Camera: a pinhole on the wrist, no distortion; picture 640 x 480 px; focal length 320.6 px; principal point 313.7 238.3 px. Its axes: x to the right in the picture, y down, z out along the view. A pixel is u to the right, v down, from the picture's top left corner.
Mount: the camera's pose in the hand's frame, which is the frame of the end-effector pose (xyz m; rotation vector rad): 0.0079 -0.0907 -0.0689 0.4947 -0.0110 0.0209
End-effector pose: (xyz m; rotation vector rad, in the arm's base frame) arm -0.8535 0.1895 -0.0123 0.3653 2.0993 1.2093
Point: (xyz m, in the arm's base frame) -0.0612 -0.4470 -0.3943
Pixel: outside the picture
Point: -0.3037 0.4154 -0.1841
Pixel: 197 424
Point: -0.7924 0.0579 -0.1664
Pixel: 155 73
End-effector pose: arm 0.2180 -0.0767 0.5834 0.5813 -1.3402 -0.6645
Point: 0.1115 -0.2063 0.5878
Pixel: 479 394
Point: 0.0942 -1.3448 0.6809
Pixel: outside the picture
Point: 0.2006 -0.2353 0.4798
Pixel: 416 90
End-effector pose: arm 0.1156 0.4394 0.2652 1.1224 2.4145 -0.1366
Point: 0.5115 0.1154 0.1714
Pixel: outside the picture
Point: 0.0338 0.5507 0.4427
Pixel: behind the camera
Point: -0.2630 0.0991 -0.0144
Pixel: 377 49
